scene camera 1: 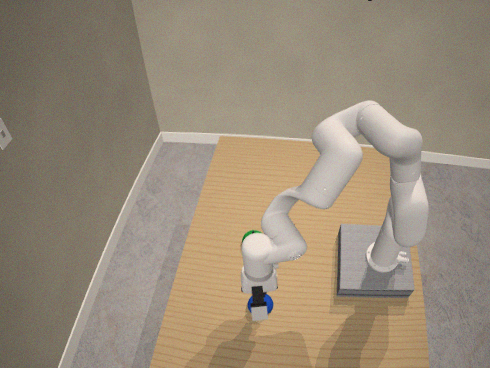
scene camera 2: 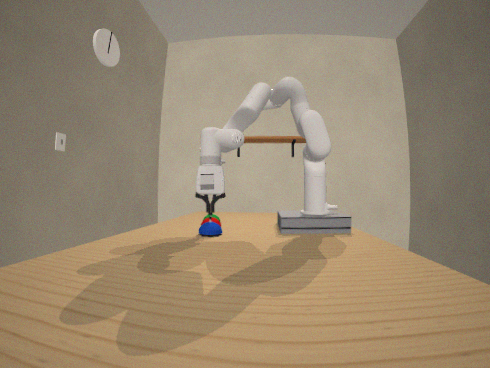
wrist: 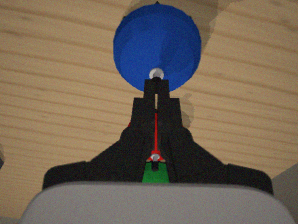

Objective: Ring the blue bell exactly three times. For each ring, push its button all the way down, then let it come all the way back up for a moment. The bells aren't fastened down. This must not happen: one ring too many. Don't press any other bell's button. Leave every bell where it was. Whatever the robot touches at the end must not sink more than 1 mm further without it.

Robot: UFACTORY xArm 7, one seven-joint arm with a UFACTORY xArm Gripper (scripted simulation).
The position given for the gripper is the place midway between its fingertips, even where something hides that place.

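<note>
Gripper (scene camera 2: 210, 214) (scene camera 1: 260, 296) (wrist: 156, 95). Blue bell (wrist: 143, 44).
</note>
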